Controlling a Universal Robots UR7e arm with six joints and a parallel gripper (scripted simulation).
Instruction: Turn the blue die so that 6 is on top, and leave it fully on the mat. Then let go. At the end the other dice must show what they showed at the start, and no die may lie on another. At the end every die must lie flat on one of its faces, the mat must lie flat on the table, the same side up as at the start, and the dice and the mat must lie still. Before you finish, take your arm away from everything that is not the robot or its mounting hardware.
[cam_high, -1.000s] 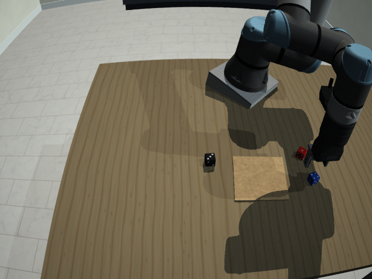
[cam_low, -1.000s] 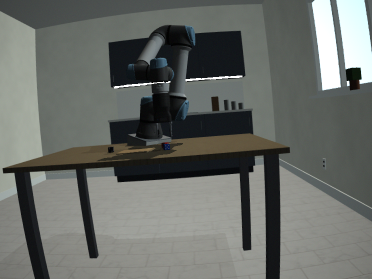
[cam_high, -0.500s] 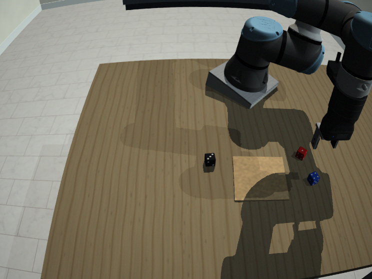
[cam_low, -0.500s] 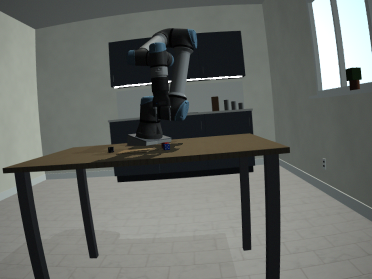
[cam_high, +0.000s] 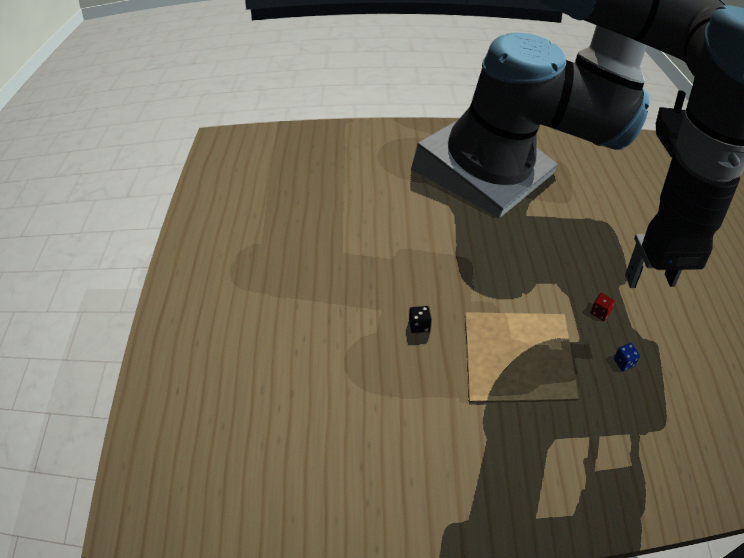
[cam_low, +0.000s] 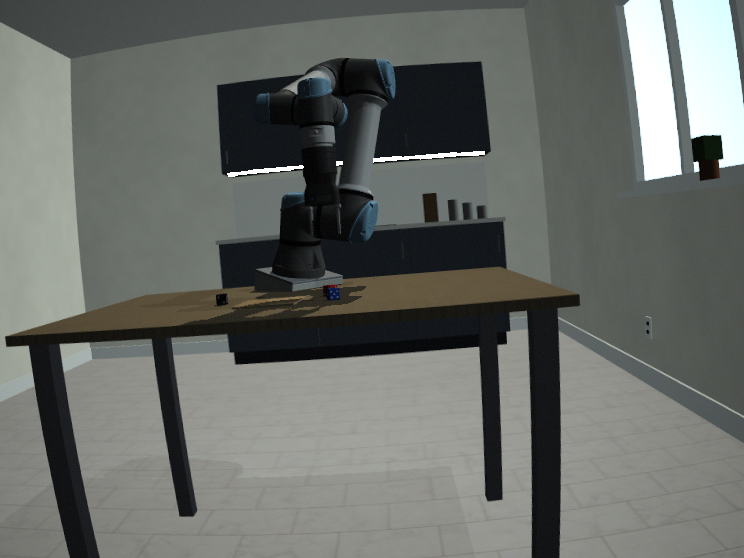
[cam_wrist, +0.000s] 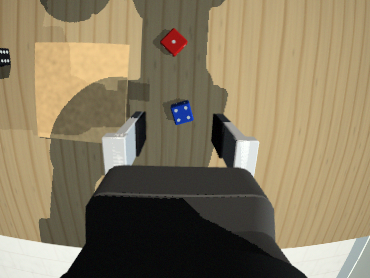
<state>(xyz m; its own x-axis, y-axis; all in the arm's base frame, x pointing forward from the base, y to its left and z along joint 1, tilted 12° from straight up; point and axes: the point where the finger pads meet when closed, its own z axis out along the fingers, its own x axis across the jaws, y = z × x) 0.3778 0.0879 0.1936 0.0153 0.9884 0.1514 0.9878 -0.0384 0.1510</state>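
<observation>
Now: hand 15 cm above the blue die, 1 cm to the right of it and 1 cm short of it. The rest, counted from my hand: black die 27 cm to the right, 15 cm below, 7 cm behind; red die 15 cm below, 8 cm behind, 1 cm to the right; tan mat 16 cm below, 14 cm to the right, 1 cm behind.
</observation>
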